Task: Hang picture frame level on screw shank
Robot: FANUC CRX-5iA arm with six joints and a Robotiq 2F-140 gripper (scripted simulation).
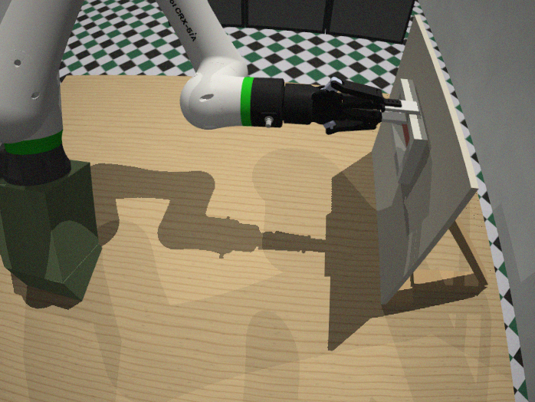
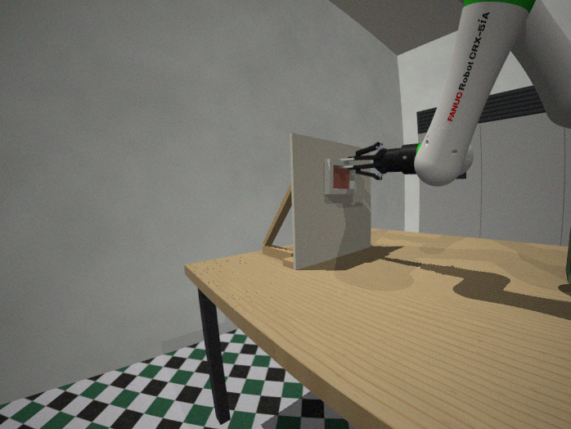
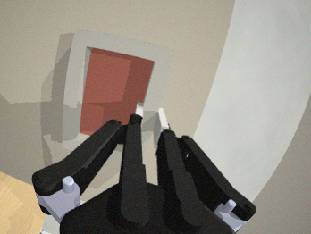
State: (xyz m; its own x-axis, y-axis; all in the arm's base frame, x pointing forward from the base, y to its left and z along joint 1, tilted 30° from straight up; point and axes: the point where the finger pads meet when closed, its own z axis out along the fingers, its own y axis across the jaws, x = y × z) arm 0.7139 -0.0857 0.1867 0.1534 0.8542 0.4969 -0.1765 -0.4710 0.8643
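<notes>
Right now the picture frame is 4 cm ahead of my hand and 5 cm below it. From my hand the other things lie so: upright board: 5 cm ahead, 1 cm to the right, 14 cm below.
</notes>
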